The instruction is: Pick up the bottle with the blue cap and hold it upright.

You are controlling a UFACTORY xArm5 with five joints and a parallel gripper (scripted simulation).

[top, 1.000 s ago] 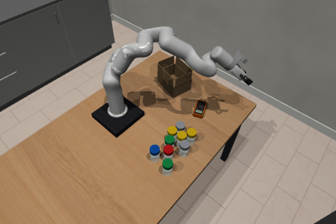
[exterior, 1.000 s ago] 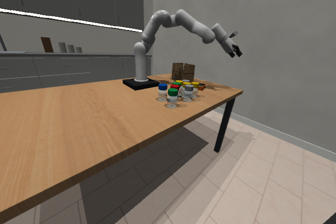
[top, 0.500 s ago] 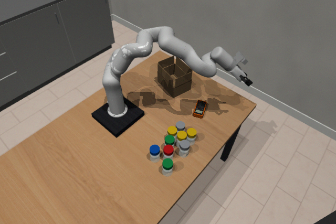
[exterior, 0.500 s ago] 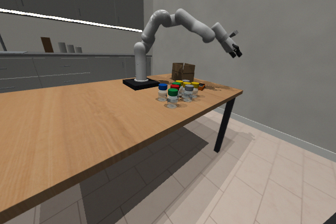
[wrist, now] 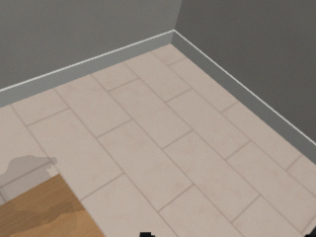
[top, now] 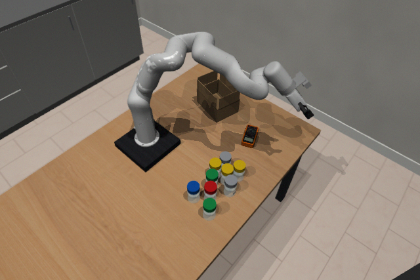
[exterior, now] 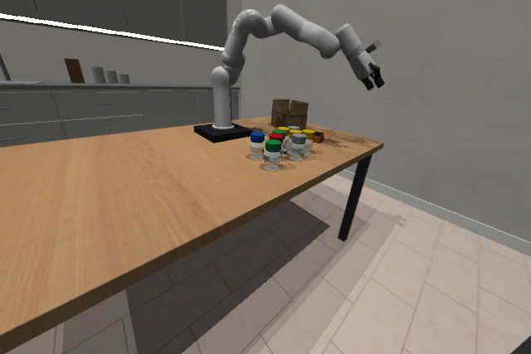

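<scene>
Right now the blue-capped bottle is 520 mm to the right of my hand, 260 mm below it and 180 mm behind it. Also, from my hand: orange multimeter (290 mm below, 210 mm behind, 70 mm to the right); then red-capped bottle (470 mm to the right, 260 mm below, 130 mm behind).
</scene>
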